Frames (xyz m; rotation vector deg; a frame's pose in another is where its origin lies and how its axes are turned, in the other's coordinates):
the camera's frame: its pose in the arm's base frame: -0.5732 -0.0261 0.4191 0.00 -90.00 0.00
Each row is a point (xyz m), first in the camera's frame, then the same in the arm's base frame.
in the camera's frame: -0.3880 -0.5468 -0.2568
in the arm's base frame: -0.3164 -0.5729 0.0311
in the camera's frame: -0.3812 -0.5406 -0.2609
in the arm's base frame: -0.3123 -0.5667 0.0379
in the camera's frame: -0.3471 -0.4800 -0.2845
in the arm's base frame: -0.2887 -0.5061 0.0720
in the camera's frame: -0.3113 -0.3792 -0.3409
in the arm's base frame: -0.2323 -0.4053 0.1078
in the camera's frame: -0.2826 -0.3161 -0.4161
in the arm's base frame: -0.1571 -0.3422 0.1365
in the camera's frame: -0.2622 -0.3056 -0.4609
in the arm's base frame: -0.1123 -0.3317 0.1569
